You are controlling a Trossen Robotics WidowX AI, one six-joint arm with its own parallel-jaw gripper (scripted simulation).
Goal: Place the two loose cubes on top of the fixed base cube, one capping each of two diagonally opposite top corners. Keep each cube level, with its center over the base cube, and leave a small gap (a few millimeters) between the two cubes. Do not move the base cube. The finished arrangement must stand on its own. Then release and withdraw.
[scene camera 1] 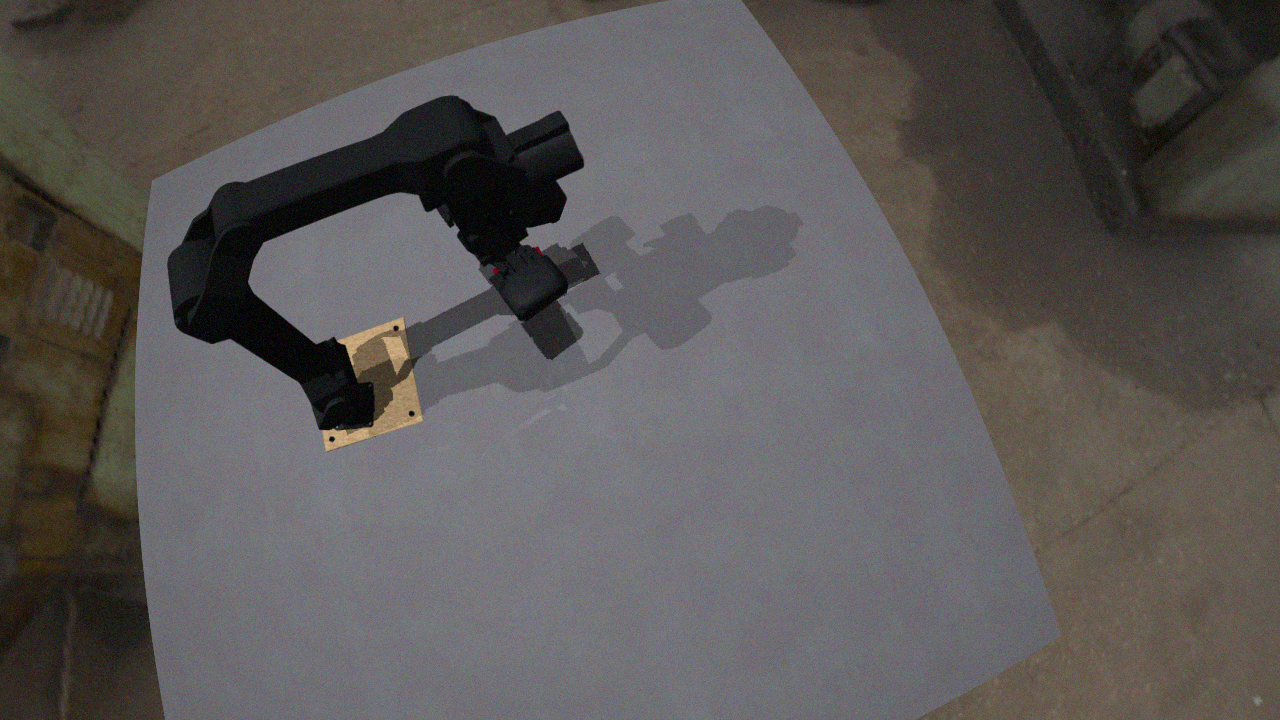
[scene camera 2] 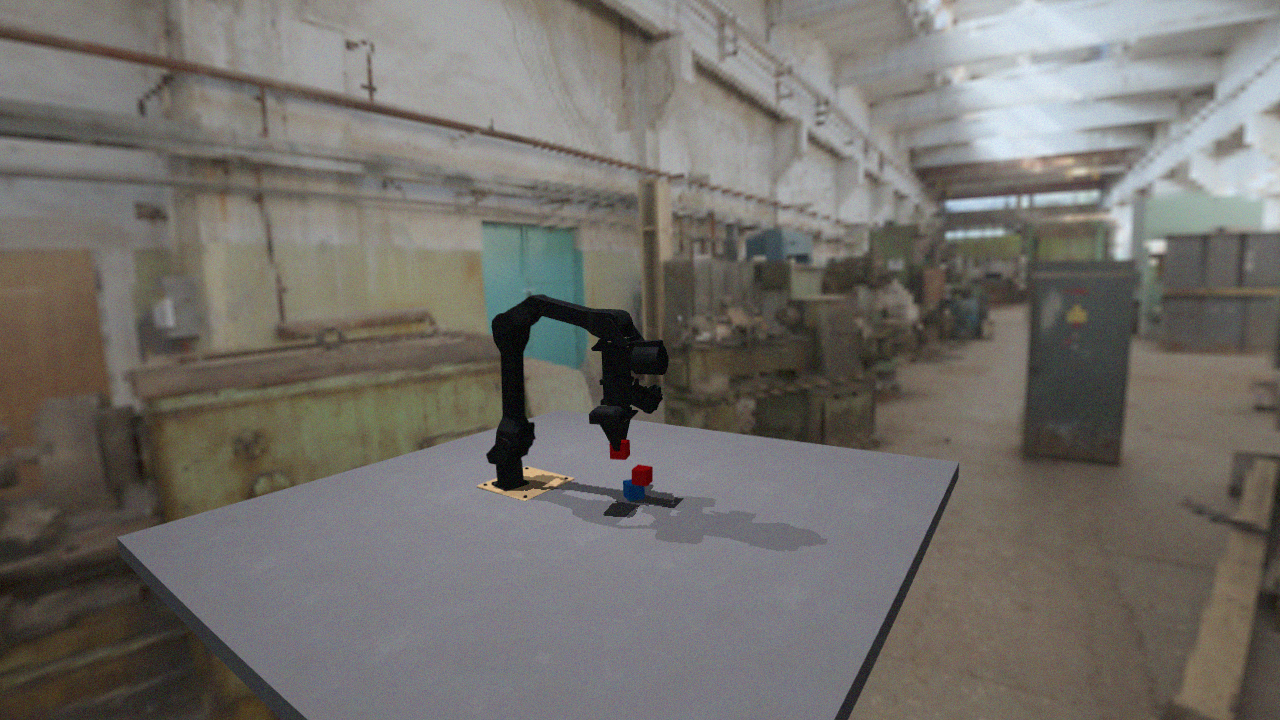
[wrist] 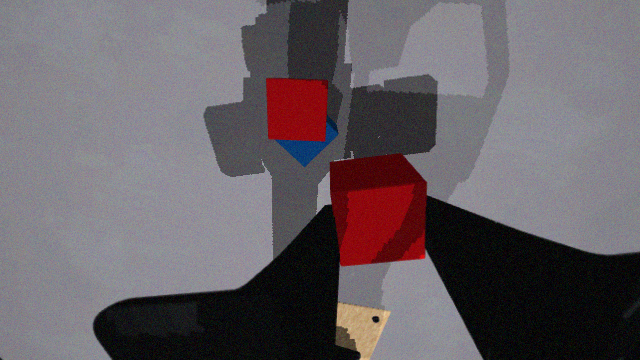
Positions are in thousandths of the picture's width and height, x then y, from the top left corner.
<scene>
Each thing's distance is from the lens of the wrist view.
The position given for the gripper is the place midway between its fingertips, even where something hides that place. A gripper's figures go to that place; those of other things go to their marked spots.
gripper (wrist: 584,582): 11 cm
red cube (wrist: 593,565): 9 cm
</scene>
